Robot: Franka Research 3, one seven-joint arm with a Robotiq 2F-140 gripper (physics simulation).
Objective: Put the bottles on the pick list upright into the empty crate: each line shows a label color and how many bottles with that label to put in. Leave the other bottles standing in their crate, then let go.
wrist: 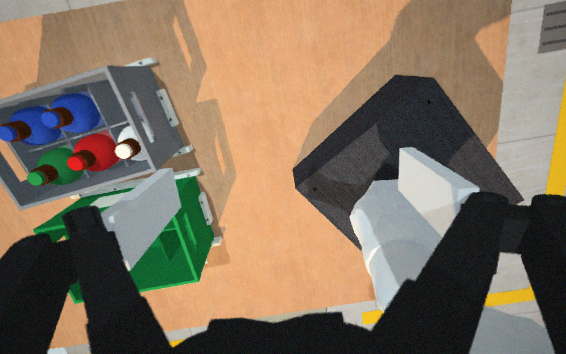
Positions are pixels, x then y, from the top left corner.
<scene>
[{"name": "my gripper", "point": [285, 178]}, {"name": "red bottle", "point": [96, 152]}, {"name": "white bottle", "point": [128, 147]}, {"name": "blue bottle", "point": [77, 112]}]
</scene>
